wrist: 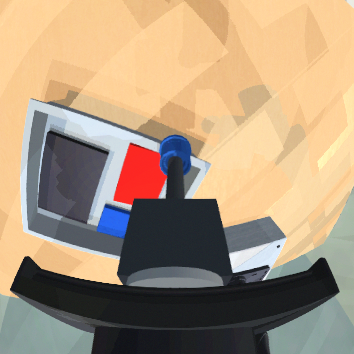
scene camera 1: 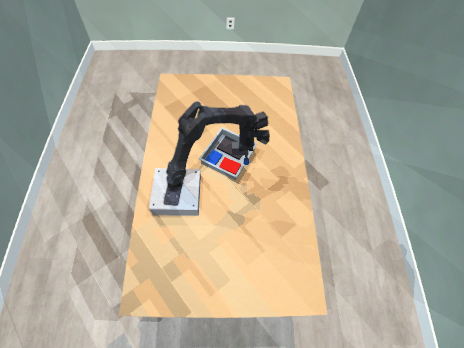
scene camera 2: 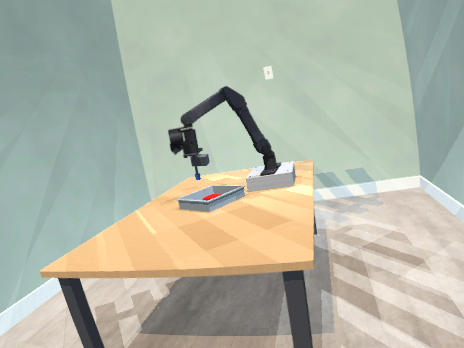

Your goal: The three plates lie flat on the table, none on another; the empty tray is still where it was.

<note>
My suction cup (wrist: pixel 172 143) carries nothing. The cup is 13 cm from the middle of a red plate (wrist: pixel 140 176), above it. A dark plate (wrist: pixel 70 170) rests on a grey tray (scene camera 2: pixel 230 193). A blue plate (wrist: pixel 113 220) sits on the grey tray.
Scene camera 2 misses the blue plate, which is hidden by the grey tray.
</note>
